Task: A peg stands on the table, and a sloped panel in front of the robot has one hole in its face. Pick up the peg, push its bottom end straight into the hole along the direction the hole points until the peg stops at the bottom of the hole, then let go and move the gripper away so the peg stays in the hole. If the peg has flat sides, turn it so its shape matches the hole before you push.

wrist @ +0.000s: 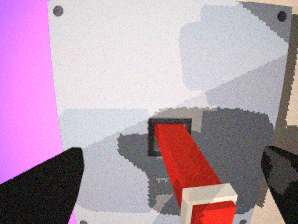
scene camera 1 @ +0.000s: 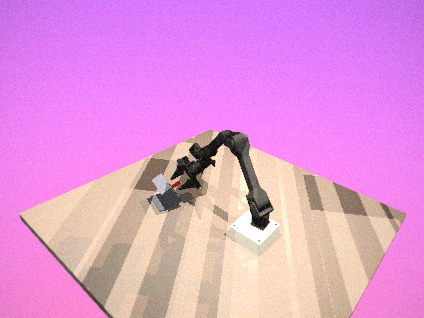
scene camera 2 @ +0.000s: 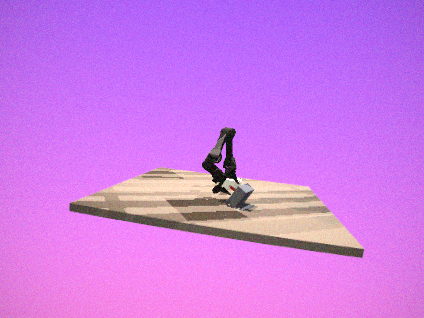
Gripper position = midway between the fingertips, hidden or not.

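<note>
My gripper (wrist: 175,157) is empty, it holds nothing, and it's open. There's a grey sloped panel (wrist: 110,72) that I can see too.
</note>
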